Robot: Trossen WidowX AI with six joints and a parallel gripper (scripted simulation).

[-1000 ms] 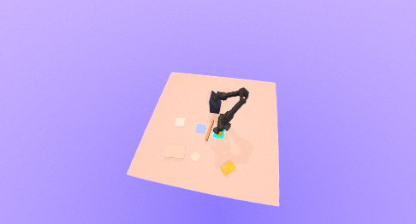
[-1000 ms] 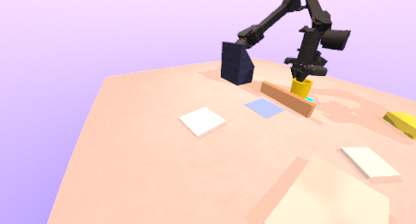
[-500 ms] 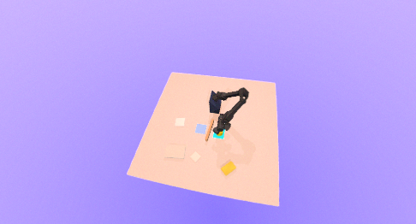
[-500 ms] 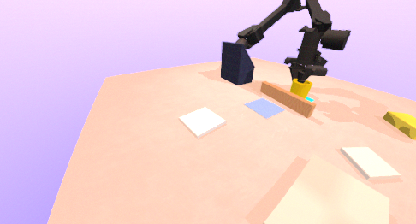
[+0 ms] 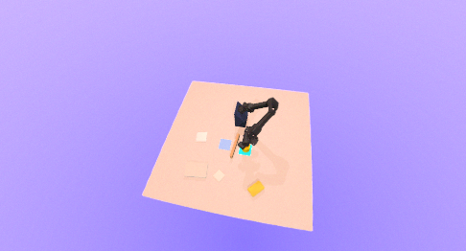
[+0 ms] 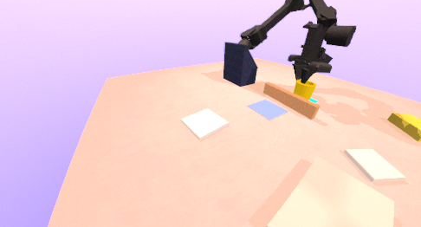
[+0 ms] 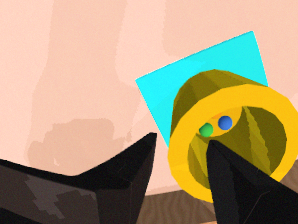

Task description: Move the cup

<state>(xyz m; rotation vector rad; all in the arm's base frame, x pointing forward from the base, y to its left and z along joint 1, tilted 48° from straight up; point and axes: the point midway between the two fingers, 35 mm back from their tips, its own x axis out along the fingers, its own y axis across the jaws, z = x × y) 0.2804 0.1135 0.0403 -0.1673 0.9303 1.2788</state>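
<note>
Right now my gripper tip is 2 cm short of the yellow cup, 2 cm above it and 1 cm to the left of it. Round my gripper tip: orange bar: 11 cm to the right, 4 cm below, 2 cm ahead; cyan pad: 7 cm below, 3 cm ahead, 1 cm to the right; pale slab: 37 cm to the right, 28 cm ahead, 4 cm below.
</note>
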